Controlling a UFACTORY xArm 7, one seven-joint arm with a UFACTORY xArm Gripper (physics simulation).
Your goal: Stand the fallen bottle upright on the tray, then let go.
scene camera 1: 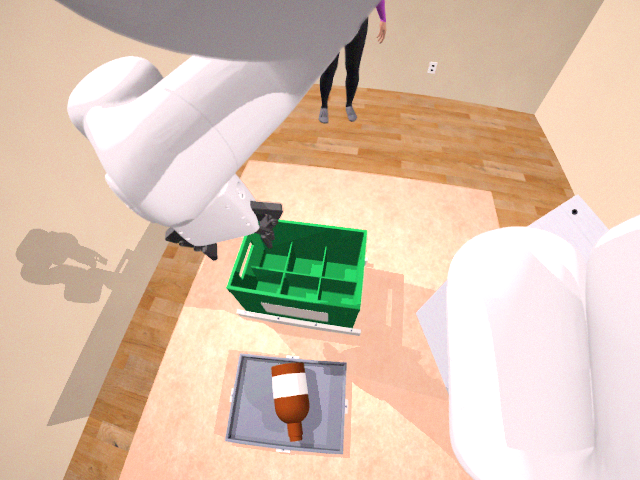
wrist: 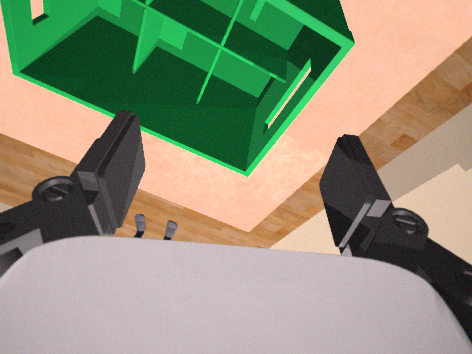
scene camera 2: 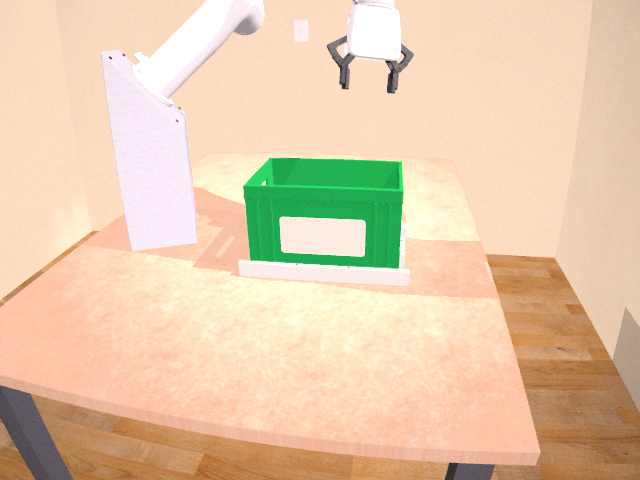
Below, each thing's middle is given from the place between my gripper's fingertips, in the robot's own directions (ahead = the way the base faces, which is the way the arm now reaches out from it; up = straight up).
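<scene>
I can see the brown bottle (scene camera 1: 290, 392). Counted from my hand, the bottle is 0.17 m to the left, 0.14 m behind and 0.28 m below.
</scene>
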